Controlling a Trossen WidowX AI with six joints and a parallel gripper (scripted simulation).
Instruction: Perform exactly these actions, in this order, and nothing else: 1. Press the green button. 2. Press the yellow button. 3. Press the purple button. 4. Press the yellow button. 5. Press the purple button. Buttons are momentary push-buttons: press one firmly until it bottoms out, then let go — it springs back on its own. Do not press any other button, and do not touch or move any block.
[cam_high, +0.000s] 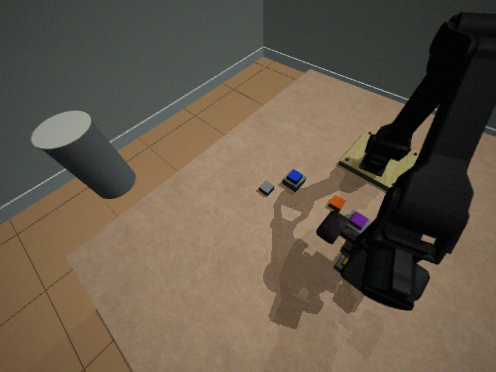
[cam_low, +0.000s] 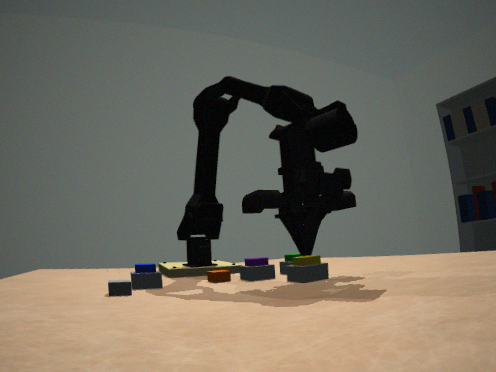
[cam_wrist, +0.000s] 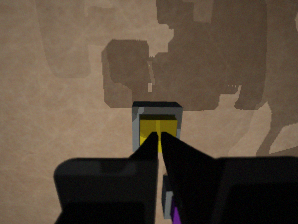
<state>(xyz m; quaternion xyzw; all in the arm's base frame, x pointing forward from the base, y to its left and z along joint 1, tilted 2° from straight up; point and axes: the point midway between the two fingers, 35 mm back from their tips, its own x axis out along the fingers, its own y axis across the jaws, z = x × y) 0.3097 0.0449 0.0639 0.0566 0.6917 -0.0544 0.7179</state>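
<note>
Now: the yellow button 1 cm below my gripper tip. Round my gripper tip: purple button 11 cm behind, 2 cm to the right, 1 cm below; then green button 11 cm behind, 7 cm to the left, 1 cm below; then orange block 14 cm behind, 8 cm to the right, 3 cm below.
</note>
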